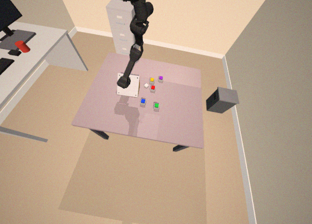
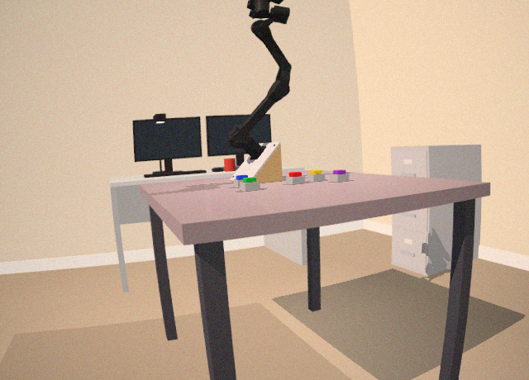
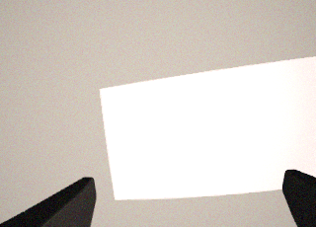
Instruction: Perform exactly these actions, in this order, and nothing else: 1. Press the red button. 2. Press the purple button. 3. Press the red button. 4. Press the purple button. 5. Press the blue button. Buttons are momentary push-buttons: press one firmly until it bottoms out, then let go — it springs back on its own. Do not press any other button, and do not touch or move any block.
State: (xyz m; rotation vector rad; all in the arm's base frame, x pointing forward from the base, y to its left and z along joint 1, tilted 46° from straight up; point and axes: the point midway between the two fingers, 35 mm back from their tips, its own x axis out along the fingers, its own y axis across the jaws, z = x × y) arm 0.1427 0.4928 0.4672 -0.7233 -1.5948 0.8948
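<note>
Now: gripper tip 15 cm short of the red button and 79 cm above it. The rest, counted from my gripper tip: yellow button 14 cm ahead, 10 cm to the left, 79 cm below; then purple button 23 cm ahead, 13 cm to the left, 79 cm below; then blue button 7 cm ahead, 16 cm to the right, 79 cm below.
</note>
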